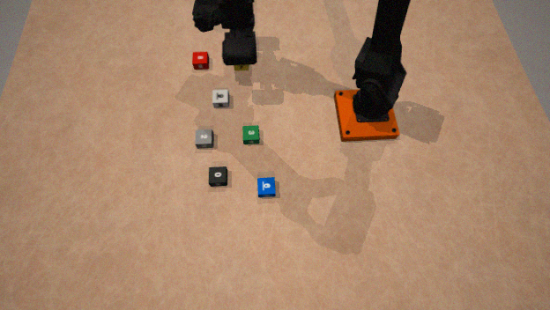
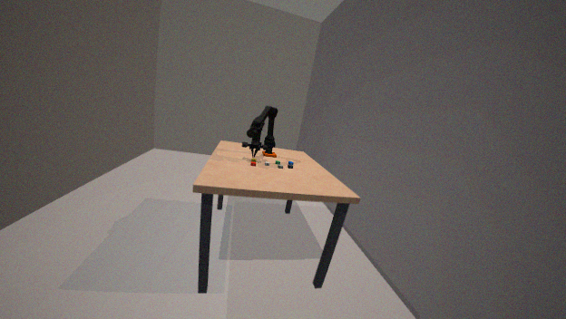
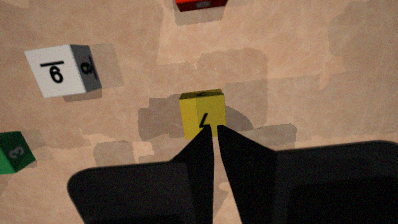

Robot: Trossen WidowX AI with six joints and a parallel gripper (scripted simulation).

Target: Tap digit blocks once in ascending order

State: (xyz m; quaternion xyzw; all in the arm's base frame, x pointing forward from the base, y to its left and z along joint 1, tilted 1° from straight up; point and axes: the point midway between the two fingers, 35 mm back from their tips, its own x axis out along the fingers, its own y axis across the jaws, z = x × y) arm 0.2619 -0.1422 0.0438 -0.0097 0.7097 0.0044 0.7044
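Now: the yellow block 2 cm below my gripper tip, 1 cm to the left of it and 1 cm ahead of it. Also, from my gripper tip: red block: 10 cm ahead, 2 cm below; green block: 19 cm to the left, 2 cm below, 1 cm behind; white block: 10 cm to the left, 5 cm ahead, 2 cm below.
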